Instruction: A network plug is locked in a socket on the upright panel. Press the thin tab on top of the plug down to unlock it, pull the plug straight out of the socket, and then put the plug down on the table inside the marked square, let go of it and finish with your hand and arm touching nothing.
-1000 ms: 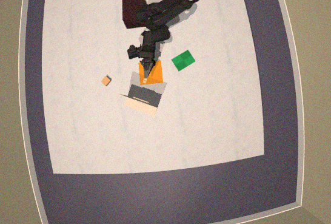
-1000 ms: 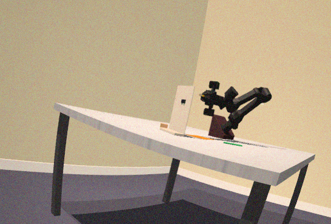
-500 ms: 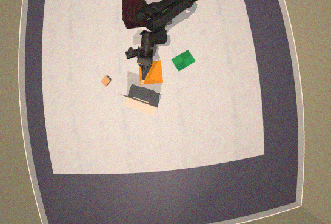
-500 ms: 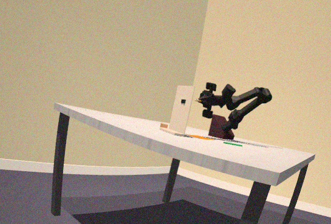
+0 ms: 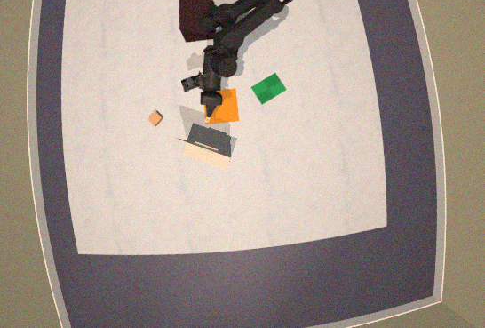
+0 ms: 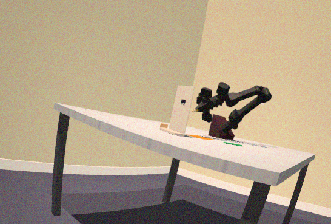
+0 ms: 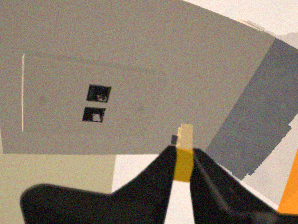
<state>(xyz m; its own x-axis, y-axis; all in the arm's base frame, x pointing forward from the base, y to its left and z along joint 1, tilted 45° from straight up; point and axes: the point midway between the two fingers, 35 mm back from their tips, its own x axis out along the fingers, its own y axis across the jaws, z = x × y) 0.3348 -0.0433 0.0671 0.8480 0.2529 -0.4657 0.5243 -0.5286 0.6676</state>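
Now: gripper tip 130 mm above the orange marked square, 50 mm past it and 30 mm to the right of it. From my gripper tip the other things lie so: panel: 110 mm ahead, 30 mm below, 10 mm to the right; then network plug: right at my gripper tip.
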